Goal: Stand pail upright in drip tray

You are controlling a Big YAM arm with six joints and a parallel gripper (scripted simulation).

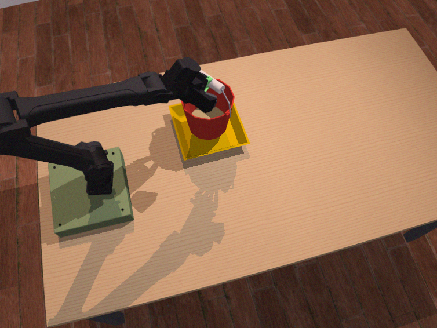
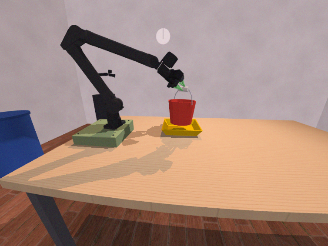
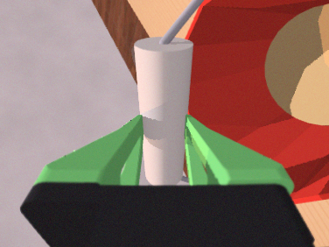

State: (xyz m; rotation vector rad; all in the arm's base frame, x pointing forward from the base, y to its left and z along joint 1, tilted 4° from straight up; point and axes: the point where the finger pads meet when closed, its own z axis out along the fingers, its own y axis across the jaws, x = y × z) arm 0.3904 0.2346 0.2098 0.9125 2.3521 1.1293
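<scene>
Right now the red pail is 100 mm below my hand. Round my hand: yellow drip tray 280 mm below.
</scene>
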